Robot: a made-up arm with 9 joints. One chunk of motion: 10 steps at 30 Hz.
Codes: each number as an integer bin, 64 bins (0 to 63) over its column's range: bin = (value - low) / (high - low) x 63, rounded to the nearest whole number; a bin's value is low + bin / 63 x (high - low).
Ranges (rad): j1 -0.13..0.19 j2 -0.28..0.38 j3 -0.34..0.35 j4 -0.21..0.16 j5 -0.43..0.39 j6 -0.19..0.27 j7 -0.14..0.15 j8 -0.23..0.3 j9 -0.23..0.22
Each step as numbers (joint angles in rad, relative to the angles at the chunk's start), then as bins.
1 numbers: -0.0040 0.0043 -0.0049 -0.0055 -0.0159 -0.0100 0.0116 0.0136 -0.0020
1 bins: 25 27 31 35 32 25 33 29 32
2 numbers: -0.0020 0.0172 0.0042 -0.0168 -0.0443 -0.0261 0.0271 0.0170 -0.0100
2 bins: 25 28 31 33 30 22 36 29 31
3 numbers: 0.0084 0.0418 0.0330 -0.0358 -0.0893 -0.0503 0.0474 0.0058 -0.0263
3 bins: 27 31 34 30 26 19 41 28 29
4 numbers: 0.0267 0.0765 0.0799 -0.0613 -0.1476 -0.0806 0.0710 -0.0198 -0.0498
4 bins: 31 34 38 25 22 15 46 25 25
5 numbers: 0.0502 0.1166 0.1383 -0.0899 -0.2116 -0.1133 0.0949 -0.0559 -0.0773
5 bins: 35 38 44 20 17 11 51 21 21
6 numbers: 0.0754 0.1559 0.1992 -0.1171 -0.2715 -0.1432 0.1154 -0.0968 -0.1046
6 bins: 40 42 49 16 12 6 55 16 18
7 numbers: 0.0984 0.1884 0.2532 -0.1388 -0.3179 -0.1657 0.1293 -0.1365 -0.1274
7 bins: 45 45 54 12 9 3 59 11 14
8 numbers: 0.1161 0.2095 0.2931 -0.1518 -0.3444 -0.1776 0.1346 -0.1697 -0.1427
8 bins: 48 47 58 10 7 2 60 7 12
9 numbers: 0.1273 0.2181 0.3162 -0.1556 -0.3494 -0.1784 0.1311 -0.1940 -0.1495
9 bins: 51 48 60 9 6 2 59 4 11
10 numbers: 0.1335 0.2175 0.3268 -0.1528 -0.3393 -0.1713 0.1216 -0.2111 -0.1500
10 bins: 52 47 61 10 7 3 57 2 11
